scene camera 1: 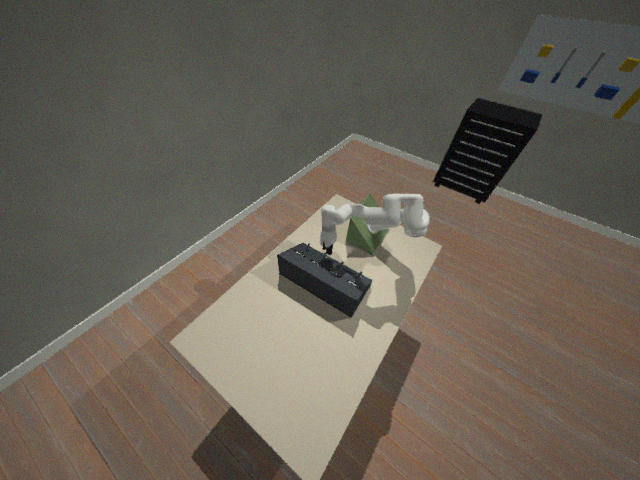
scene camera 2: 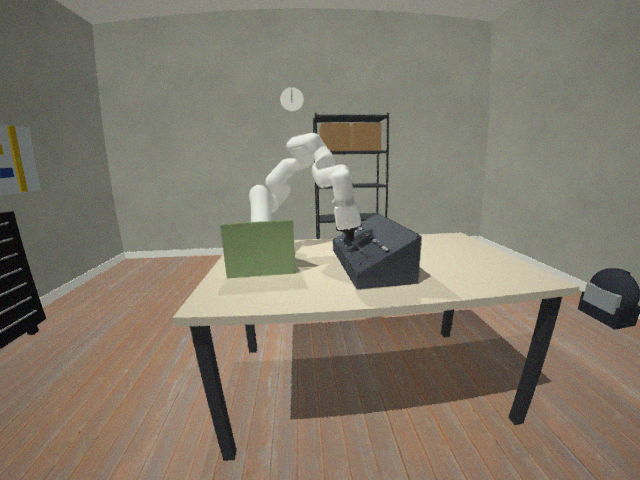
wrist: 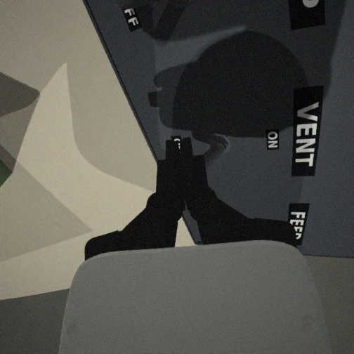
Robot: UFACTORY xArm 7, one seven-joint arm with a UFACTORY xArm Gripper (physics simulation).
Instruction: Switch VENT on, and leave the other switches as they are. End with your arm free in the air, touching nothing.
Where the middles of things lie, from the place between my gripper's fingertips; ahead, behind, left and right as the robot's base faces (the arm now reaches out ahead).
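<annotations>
Dark switch box [scene camera 2: 394, 251]: 5 cm below my hand, 11 cm ahead of it, 3 cm to the left of it.
</annotations>
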